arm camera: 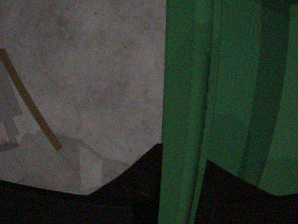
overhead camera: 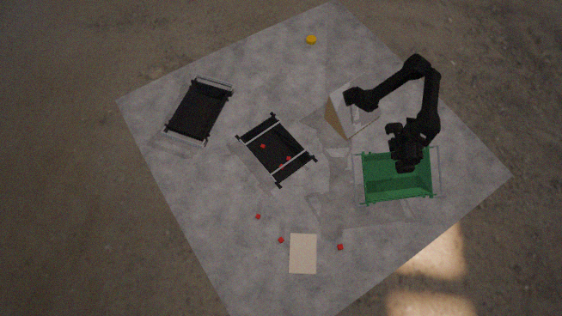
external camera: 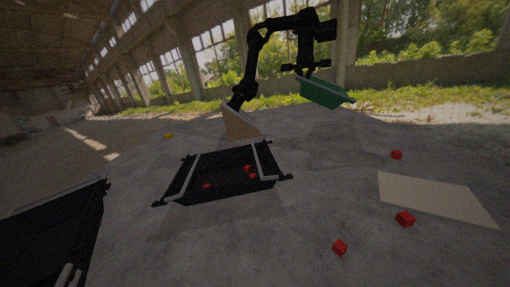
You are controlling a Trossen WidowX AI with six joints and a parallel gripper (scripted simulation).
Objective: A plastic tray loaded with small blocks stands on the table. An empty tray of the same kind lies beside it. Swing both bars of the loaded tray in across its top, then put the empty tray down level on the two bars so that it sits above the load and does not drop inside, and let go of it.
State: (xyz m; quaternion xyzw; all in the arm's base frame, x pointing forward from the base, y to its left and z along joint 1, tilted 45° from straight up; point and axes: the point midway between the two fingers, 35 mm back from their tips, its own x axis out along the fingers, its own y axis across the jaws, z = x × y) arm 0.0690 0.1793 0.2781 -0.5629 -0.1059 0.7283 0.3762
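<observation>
Right now the green tray is 7 cm to the left of my gripper tip and 3 cm ahead of it. The rest, counted from my gripper tip: yellow disc (77 cm to the right, 19 cm behind, 17 cm below); beige card (45 cm ahead, 17 cm below, 9 cm to the left).
</observation>
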